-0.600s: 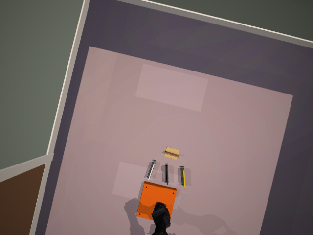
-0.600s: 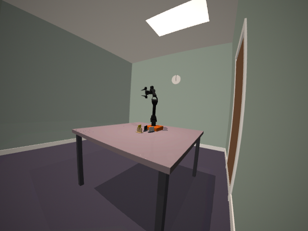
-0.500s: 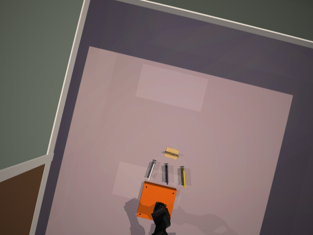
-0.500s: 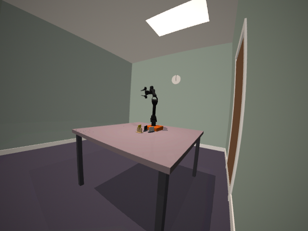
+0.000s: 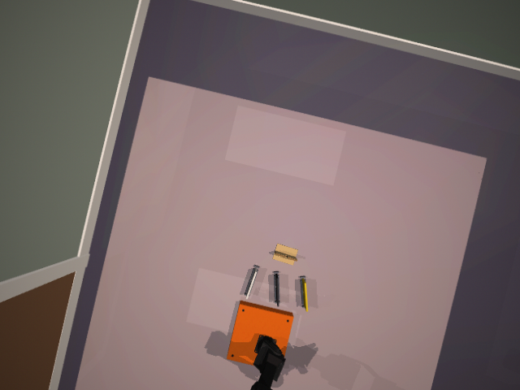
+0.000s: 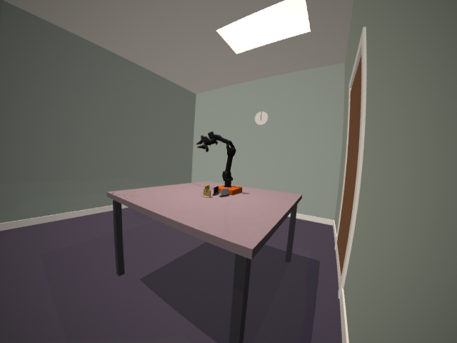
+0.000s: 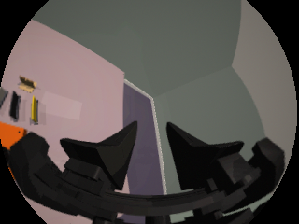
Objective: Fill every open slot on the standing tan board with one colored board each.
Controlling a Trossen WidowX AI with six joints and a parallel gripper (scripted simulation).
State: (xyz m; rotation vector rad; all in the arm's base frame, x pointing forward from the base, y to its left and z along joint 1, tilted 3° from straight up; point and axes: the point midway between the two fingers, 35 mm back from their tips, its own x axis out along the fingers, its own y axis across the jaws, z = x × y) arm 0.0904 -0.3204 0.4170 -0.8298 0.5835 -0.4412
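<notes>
Right now my gripper tip is 430 mm above the tan board, 370 mm to the right of it and 190 mm short of it. The rest, counted from my gripper tip: yellow board (420 mm below, 260 mm to the left, 80 mm ahead).
</notes>
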